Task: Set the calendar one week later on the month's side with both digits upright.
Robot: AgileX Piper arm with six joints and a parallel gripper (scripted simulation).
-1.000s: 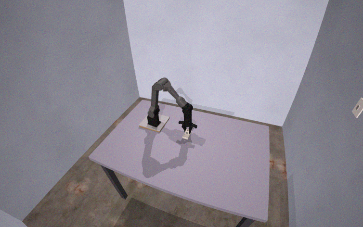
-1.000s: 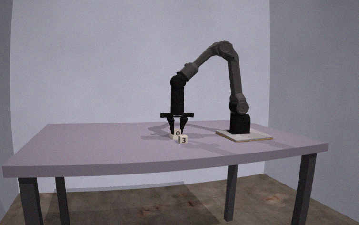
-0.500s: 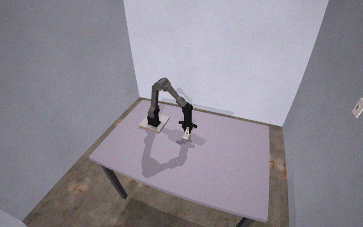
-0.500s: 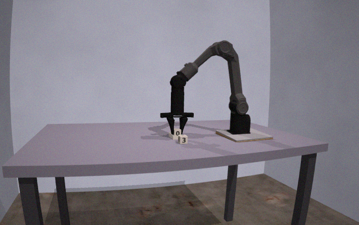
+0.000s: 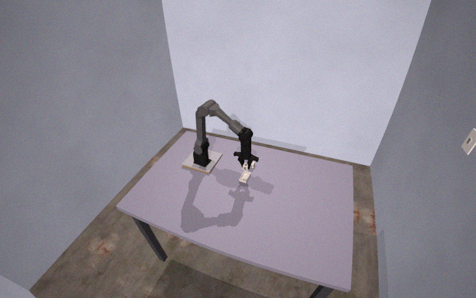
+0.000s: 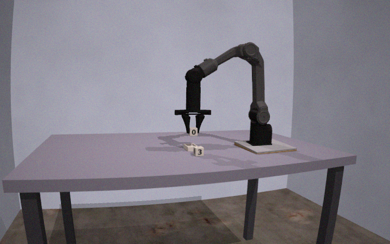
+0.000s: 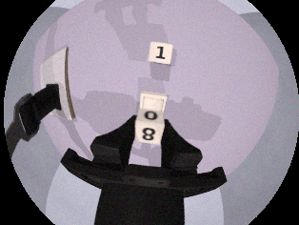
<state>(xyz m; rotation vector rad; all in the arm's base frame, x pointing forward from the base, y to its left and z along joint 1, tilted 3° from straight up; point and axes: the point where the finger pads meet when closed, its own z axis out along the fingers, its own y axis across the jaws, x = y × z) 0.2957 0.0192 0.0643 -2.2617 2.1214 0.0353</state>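
My gripper is now 2 cm to the left of the tray and 7 cm above it. Also, from my hand: cream cube (right at my hand).
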